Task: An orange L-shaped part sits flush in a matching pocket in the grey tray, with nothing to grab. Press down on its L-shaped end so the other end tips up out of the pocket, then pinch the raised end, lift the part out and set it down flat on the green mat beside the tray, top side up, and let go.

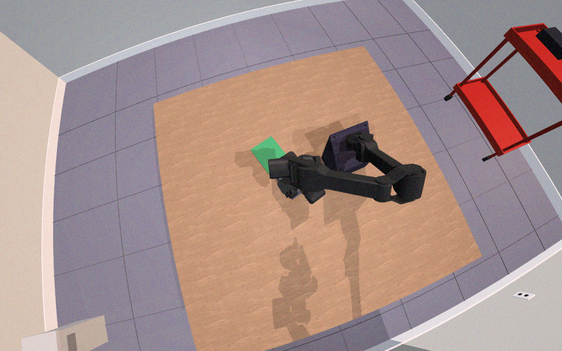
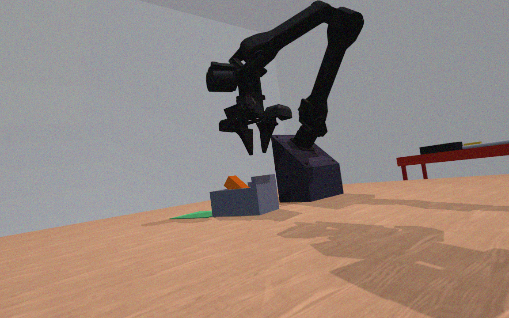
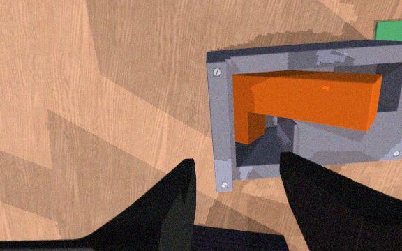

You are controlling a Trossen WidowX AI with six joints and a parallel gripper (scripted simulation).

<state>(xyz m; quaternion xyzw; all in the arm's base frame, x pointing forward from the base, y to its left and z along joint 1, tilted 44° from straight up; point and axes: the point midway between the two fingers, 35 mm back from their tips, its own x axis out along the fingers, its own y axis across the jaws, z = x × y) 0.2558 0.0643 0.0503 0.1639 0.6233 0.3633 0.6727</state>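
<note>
My gripper tip is 100 mm above the orange L-shaped part and 40 mm to the left of it. Also, from my gripper tip: green mat 210 mm to the right, 160 mm below, 60 mm ahead.
</note>
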